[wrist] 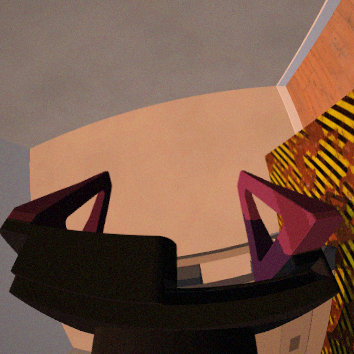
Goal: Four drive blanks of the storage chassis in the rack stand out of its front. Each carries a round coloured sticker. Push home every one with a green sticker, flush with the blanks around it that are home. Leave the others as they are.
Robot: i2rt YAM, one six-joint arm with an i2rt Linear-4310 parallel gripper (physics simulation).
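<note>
My gripper (174, 177) is open and empty in the wrist view, with its two dark red fingers wide apart, one at the left and one at the right. A broad, plain tan surface shows behind and between the fingers. Below it, partly hidden by the gripper's black body, is a strip of light and dark grey panels. I cannot tell whether it belongs to the storage chassis. No coloured sticker and no drive blank can be made out.
A yellow-and-black striped, rust-marked surface (320, 145) stands close at the right. An orange wood-like surface (320, 65) with a pale edge strip shows at the upper right. A plain grey area (125, 55) fills the top. Tan panels (300, 325) show at the lower right.
</note>
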